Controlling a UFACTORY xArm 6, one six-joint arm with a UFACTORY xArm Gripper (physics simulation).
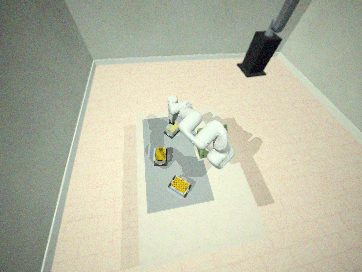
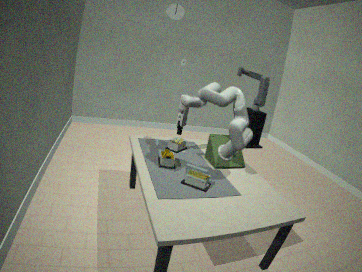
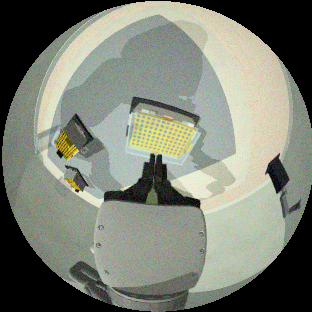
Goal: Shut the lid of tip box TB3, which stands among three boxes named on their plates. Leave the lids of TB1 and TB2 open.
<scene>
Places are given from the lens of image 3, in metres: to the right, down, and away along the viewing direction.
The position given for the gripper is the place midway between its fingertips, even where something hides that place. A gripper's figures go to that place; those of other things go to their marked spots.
gripper (image 3: 154, 160): 0.00, 0.01, 0.15
clear lid (image 3: 147, 133): -0.02, -0.04, 0.17
grey mat (image 3: 152, 58): -0.01, -0.19, 0.13
The marked spots on the clear lid and the grey mat are 0.16 m apart.
</scene>
